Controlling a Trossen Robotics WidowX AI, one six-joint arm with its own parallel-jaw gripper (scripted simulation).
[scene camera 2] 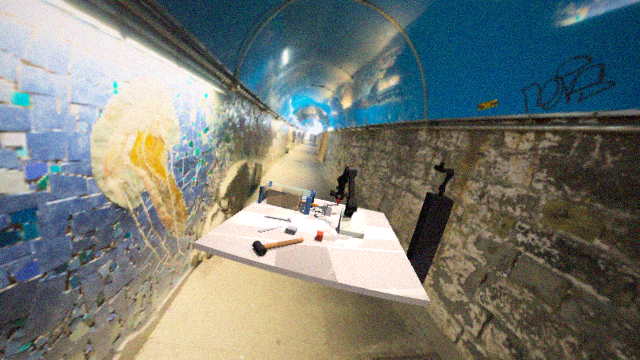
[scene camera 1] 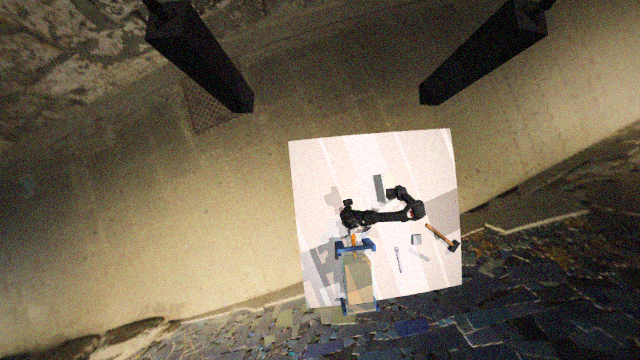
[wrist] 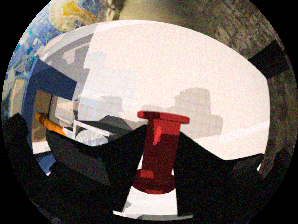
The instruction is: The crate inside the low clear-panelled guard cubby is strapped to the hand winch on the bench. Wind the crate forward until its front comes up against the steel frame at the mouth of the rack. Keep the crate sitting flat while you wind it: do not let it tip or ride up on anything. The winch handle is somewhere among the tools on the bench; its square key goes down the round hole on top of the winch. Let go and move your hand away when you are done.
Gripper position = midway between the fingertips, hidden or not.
Observation:
I see my gripper [wrist: 159,131], a red knob [wrist: 155,176], a blue steel frame [wrist: 44,77] and a hand winch [wrist: 94,133].

